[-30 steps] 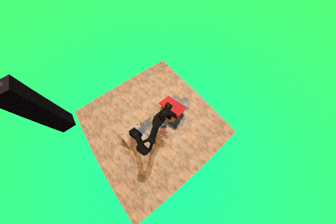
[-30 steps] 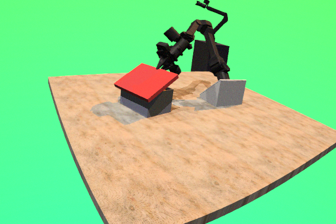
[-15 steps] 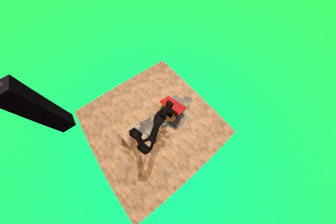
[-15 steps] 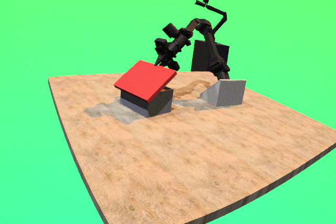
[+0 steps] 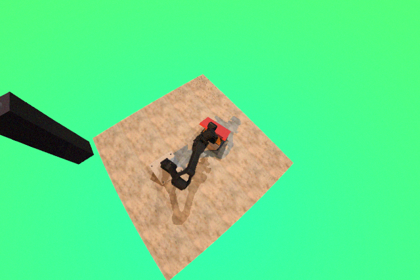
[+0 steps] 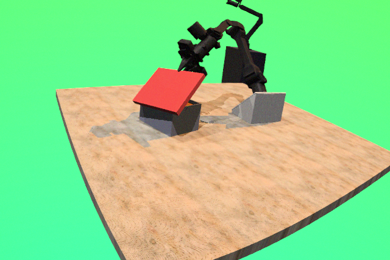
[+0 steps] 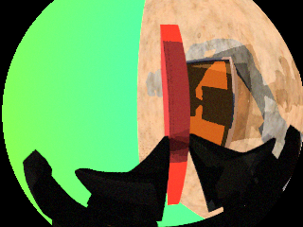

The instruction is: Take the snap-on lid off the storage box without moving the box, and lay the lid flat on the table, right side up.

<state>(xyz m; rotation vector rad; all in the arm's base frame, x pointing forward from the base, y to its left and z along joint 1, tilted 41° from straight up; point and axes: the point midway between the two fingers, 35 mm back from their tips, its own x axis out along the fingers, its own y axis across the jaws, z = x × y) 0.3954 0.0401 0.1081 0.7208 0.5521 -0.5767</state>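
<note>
Right now my gripper tip is 6 cm short of the flat red lid, 3 cm to the right of it and 5 cm above it. From my gripper tip the other things lie so: grey storage box (3 cm ahead, 1 cm to the left, 15 cm below).
</note>
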